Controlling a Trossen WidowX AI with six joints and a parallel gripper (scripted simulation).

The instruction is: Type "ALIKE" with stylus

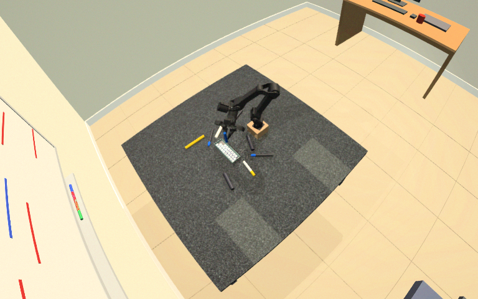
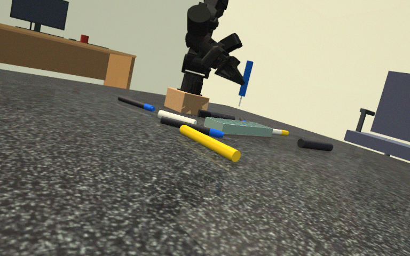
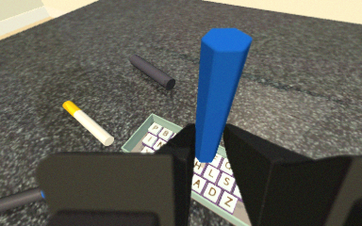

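My gripper tip is now 2 cm short of the keyboard and 11 cm above it. Round my gripper tip: white stick (7 cm behind, 15 cm to the right, 12 cm below); blue stylus (2 cm below); white-and-yellow marker (4 cm ahead, 21 cm to the left, 12 cm below).
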